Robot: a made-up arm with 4 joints.
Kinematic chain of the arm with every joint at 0, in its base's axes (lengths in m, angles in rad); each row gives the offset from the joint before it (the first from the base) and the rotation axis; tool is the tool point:
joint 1: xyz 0 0 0.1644 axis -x
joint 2: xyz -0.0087 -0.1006 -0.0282 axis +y
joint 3: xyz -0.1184 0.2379 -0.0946 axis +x
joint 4: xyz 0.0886 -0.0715 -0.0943 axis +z
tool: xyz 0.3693 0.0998 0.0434
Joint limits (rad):
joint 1: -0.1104..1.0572
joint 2: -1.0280..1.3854
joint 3: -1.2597..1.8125
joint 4: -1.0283..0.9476
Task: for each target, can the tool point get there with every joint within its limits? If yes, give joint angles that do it. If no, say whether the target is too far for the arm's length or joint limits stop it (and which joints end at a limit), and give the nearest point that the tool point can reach.
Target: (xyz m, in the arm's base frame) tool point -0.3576 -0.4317 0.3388
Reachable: no: joint limits stop it (at a limit: joint 1, joint 2, joint 4) | nearest point -0.2265 -0.3548 0.1427 | short by 0.248 m
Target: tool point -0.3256 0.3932 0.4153
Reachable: no: joint limits stop it (at a limit: joint 2, joint 4) | nearest point -0.0904 0.2659 0.3341 | short by 0.279 m
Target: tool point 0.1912 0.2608 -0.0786
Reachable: yes | joints 0.1419 0.6968 0.8061 0.4233
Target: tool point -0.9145 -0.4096 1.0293
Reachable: no: too far | nearest point -0.0612 -0.0461 0.4522 | short by 1.092 m
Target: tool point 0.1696 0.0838 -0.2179
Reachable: yes | joints 0.2127 0.6916 0.5582 -0.0811
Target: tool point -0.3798 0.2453 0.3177
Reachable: no: joint limits stop it (at a limit: joint 2, joint 4) | nearest point -0.1202 0.2050 0.2925 | short by 0.264 m
